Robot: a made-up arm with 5 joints.
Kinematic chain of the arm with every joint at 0, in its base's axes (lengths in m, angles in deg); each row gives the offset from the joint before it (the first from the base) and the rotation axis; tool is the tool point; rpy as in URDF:
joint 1: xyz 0.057 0 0.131 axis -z
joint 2: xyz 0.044 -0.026 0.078 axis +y
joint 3: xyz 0.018 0 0.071 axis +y
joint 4: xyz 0.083 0 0.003 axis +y
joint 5: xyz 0.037 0.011 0 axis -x
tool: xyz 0 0 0 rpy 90 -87.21 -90
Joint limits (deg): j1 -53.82..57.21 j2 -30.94..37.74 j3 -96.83..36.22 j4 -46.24..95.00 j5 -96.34..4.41
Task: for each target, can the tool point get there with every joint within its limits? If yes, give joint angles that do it. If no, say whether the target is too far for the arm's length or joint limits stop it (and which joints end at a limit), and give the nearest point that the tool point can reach.
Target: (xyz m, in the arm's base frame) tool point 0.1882 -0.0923 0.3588
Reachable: yes | joints 29.78 8.49 -49.75 -1.85 -18.31
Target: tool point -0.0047 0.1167 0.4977
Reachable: no: too far | nearest point 0.0193 0.0308 0.3772 | short by 0.150 m
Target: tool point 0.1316 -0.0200 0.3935
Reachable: yes | joints 3.78 -21.50 -41.63 -17.17 -17.83
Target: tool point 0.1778 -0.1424 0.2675
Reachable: yes | joints 45.08 10.70 -18.68 45.20 -76.37
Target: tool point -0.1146 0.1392 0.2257
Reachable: no: joint limits stop it (at a limit: joint 2, joint 3, joint 4) | nearest point 0.0036 0.0433 0.3468 | short by 0.195 m
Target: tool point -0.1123 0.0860 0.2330
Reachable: no: joint limits stop it (at a limit: joint 2, joint 3, joint 4) | nearest point -0.0043 0.0311 0.3468 | short by 0.166 m
